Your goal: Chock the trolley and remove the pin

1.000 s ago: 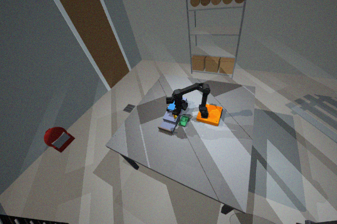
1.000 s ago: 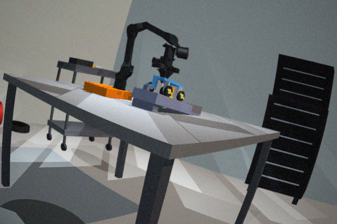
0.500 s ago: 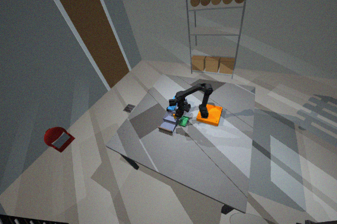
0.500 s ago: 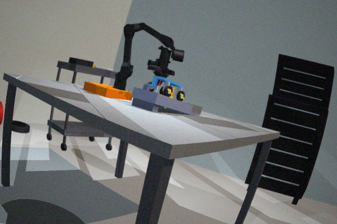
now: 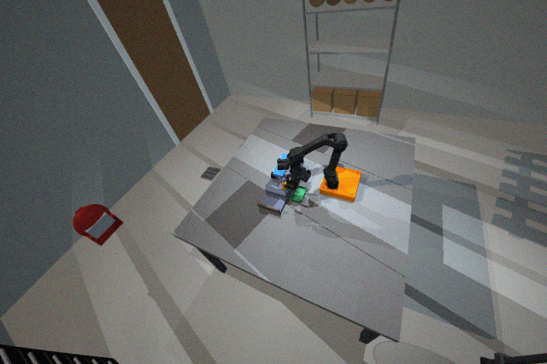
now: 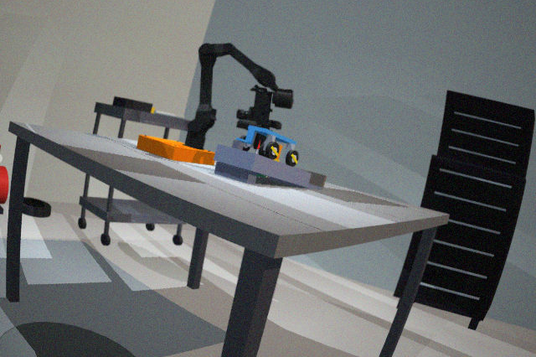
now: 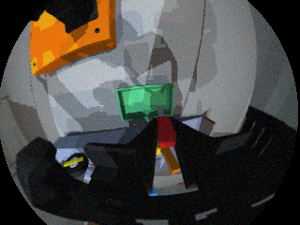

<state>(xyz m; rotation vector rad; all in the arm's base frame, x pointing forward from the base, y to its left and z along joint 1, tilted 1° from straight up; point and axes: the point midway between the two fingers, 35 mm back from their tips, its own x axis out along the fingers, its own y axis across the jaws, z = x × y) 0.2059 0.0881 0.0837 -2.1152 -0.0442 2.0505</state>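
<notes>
The green tray is 10 mm to the right of my gripper tip and 100 mm below it. Round my gripper tip: red-headed stop pin right at my gripper tip; then yellow chock 80 mm ahead, 20 mm to the right, 10 mm below; then blue trolley 120 mm ahead, 130 mm to the right, 20 mm above.
</notes>
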